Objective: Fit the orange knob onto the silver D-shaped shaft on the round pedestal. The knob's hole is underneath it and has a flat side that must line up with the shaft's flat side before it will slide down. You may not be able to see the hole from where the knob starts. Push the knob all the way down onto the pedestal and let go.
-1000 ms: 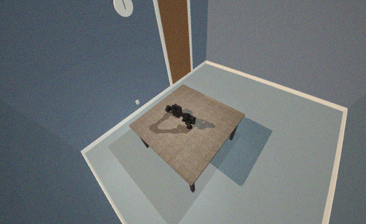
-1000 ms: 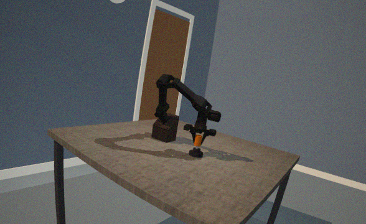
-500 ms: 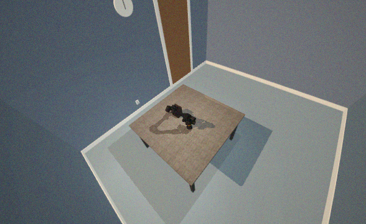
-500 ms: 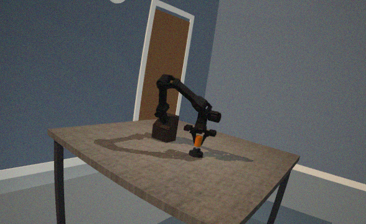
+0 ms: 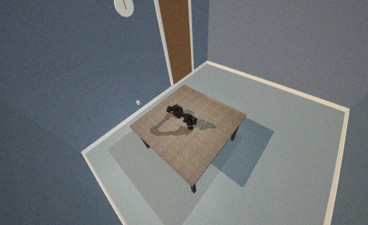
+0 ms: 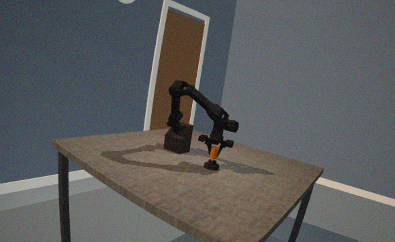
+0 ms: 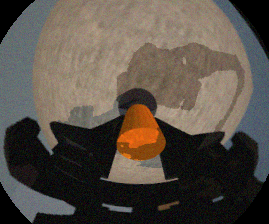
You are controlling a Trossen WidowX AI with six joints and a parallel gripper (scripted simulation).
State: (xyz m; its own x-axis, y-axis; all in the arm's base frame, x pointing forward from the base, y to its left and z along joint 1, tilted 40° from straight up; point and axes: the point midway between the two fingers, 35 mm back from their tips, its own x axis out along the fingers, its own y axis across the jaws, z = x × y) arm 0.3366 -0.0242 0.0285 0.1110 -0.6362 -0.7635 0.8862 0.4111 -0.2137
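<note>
The dark round pedestal lies 40 mm below my gripper tip. Round my gripper tip: orange knob: 30 mm above.
</note>
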